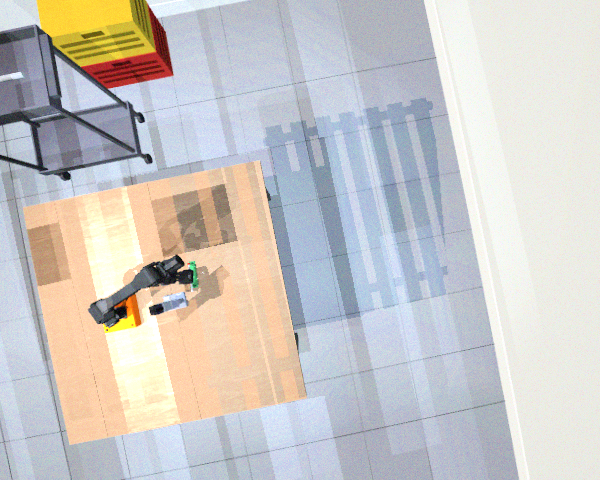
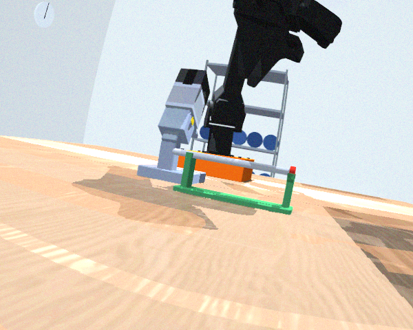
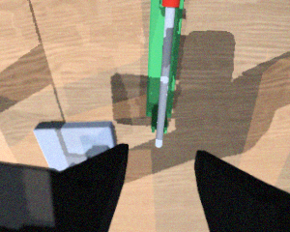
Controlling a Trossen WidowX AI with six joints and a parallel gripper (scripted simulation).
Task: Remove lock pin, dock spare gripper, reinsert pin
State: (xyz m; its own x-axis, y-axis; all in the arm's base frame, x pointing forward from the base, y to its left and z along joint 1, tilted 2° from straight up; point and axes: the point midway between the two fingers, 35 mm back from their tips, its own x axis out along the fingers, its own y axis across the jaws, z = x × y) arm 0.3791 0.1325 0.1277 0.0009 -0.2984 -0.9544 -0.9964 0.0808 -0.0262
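The green cradle is 12 cm below my gripper tip and 1 cm to the left of it. Round my gripper tip: spare gripper (12 cm to the right, 11 cm behind, 2 cm below); mount (11 cm to the right, 10 cm behind, 9 cm below).
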